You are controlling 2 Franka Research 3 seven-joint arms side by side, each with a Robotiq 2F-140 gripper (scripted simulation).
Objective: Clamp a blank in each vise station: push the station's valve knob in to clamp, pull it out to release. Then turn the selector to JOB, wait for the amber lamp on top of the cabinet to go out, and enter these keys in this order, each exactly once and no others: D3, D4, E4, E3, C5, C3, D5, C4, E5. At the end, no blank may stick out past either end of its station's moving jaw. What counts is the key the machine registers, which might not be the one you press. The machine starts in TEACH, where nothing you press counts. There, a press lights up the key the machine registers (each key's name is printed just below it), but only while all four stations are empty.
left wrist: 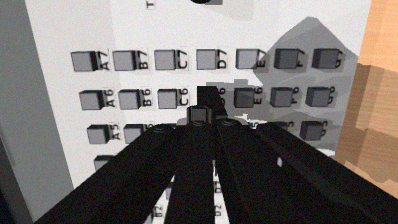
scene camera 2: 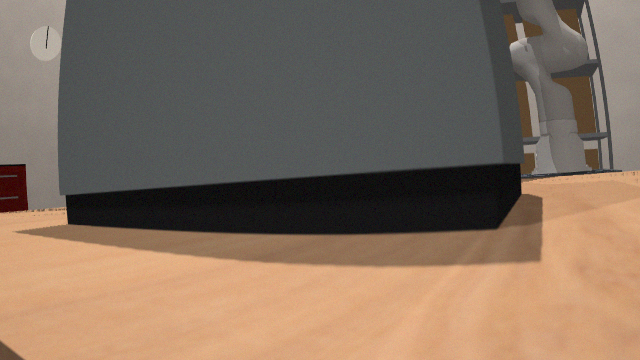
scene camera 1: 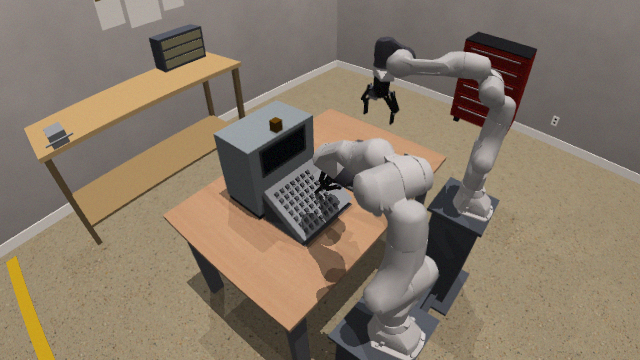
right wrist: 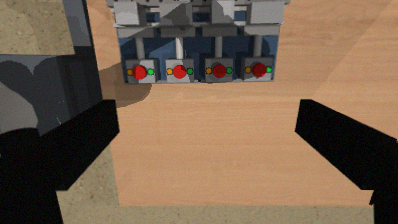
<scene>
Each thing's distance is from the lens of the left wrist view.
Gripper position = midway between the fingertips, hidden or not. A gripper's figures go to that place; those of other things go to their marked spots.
my left gripper [left wrist: 206, 101]: 17 cm
cabinet [left wrist: 42, 179]: 30 cm
</scene>
